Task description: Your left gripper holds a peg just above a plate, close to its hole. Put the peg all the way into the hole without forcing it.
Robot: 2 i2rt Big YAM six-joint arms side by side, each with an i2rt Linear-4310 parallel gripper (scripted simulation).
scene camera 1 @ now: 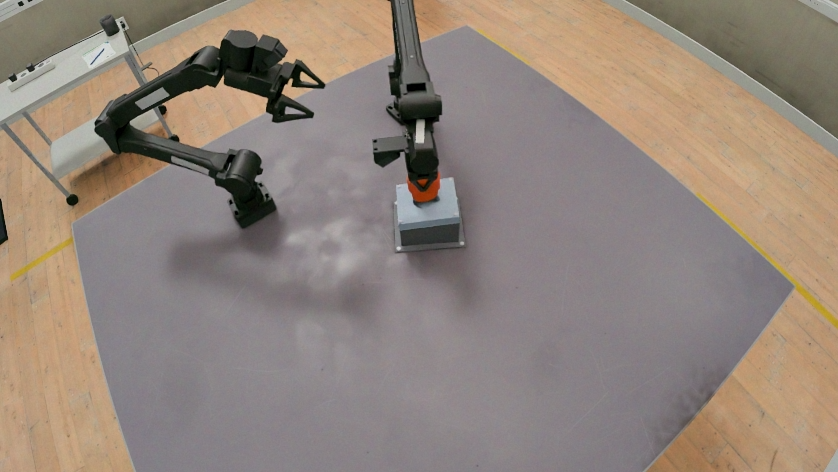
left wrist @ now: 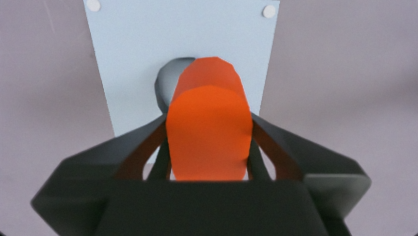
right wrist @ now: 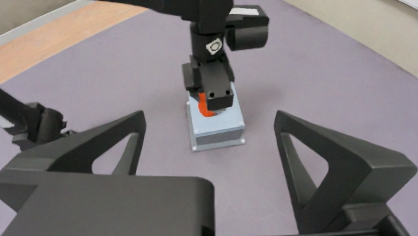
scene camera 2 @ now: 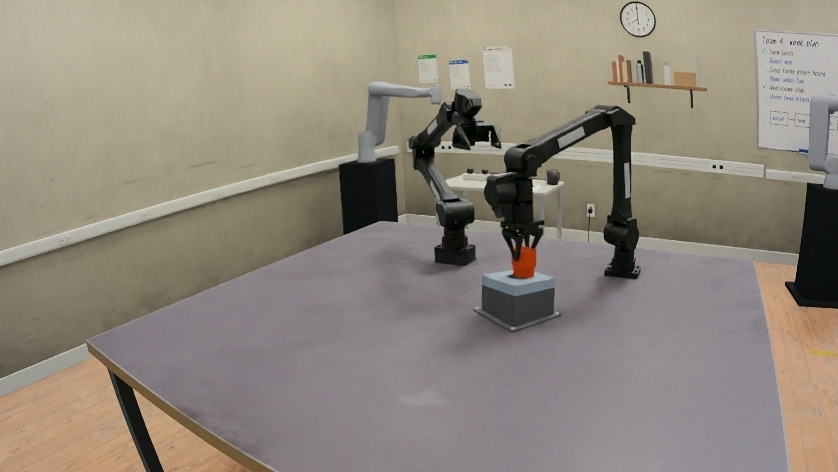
Observation:
I see my left gripper (scene camera 2: 522,259), my right gripper (scene camera 1: 319,100), an orange peg (left wrist: 209,125), a light blue plate (scene camera 1: 440,210) and a thin grey base (scene camera 2: 514,313).
My left gripper also shows in the left wrist view (left wrist: 209,118). My right gripper is seen too in the right wrist view (right wrist: 209,117) and in scene camera 2 (scene camera 2: 485,147). The light blue plate is seen too in the left wrist view (left wrist: 140,57), in the right wrist view (right wrist: 228,120) and in scene camera 2 (scene camera 2: 504,281).

